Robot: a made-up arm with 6 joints.
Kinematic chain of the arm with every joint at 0, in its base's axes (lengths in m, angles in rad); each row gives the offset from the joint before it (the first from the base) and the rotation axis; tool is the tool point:
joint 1: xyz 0 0 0.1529 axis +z
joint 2: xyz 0 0.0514 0 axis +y
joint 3: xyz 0 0 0.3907 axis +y
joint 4: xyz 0 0 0.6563 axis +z
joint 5: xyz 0 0 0 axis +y
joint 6: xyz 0 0 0.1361 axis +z
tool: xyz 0 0 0
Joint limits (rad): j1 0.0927..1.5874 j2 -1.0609..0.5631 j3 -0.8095..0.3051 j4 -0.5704..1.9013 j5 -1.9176..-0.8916 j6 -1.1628..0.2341
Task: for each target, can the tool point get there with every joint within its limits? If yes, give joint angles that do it. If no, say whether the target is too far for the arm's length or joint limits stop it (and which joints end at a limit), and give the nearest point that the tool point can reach.
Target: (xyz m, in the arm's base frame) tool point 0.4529 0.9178 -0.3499
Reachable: no: joint limits stop it (at a limit: joint 2, joint 3, joint 4, joint 5) | nearest point 0.3117 0.6317 0.8458 | short by 1.238 m
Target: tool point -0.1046 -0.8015 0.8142
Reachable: yes | joints 1.3672 -0.6707 -0.2191 0.9547 -1.5345 0.0846
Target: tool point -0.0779 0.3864 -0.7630
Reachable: no: joint limits stop it (at a limit: joint 1, joint 2, joint 3, joint 5) | nearest point -0.8920 0.0053 0.0463 | short by 1.210 m
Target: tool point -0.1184 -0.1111 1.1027
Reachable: yes | joints 1.1937 0.3778 -0.6321 -0.1320 -1.6836 -0.3455
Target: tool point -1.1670 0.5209 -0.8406
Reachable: no: too far | nearest point -0.9920 0.0275 0.0331 | short by 1.019 m
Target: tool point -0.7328 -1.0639 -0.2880
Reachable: no: too far | nearest point -0.5788 -0.8403 0.0237 | short by 0.413 m
